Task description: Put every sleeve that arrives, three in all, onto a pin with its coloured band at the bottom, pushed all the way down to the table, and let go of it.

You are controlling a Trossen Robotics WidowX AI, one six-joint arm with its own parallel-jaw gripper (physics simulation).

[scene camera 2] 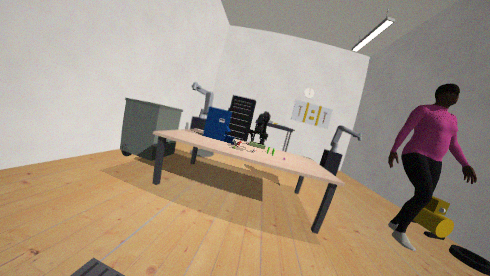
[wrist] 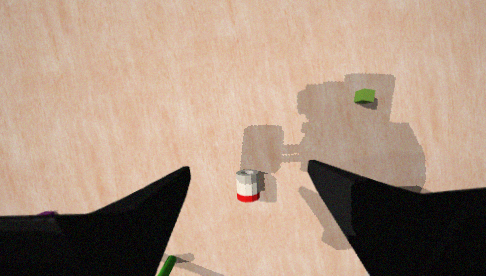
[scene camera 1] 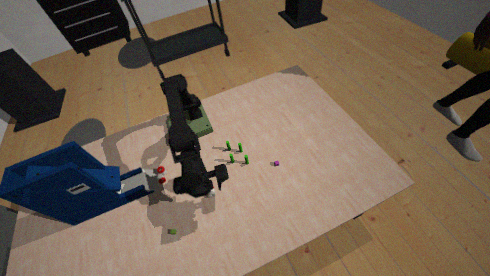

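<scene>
A white-grey sleeve (scene camera 1: 212,193) (wrist: 247,186) stands upright on the table, its red band at the bottom. My gripper (scene camera 1: 208,190) (wrist: 249,168) is open and empty above the table; in the wrist view the sleeve shows between the fingers, a little below the line of their tips. In scene camera 1 the gripper partly hides it. Two more sleeves (scene camera 1: 160,170) (scene camera 1: 162,180) show red ring ends at the chute's mouth. Four green pins (scene camera 1: 228,146) (scene camera 1: 240,148) (scene camera 1: 231,158) (scene camera 1: 246,160) stand bare on the table; part of one pin (wrist: 167,266) shows in the wrist view.
The blue dispenser (scene camera 1: 65,187) (scene camera 2: 218,124) with its chute (scene camera 1: 135,184) is left of the arm. A green block (scene camera 1: 172,231) (wrist: 365,96) and a purple block (scene camera 1: 276,163) (wrist: 47,213) lie on the table (scene camera 1: 325,150). A person (scene camera 2: 434,130) stands beyond the table.
</scene>
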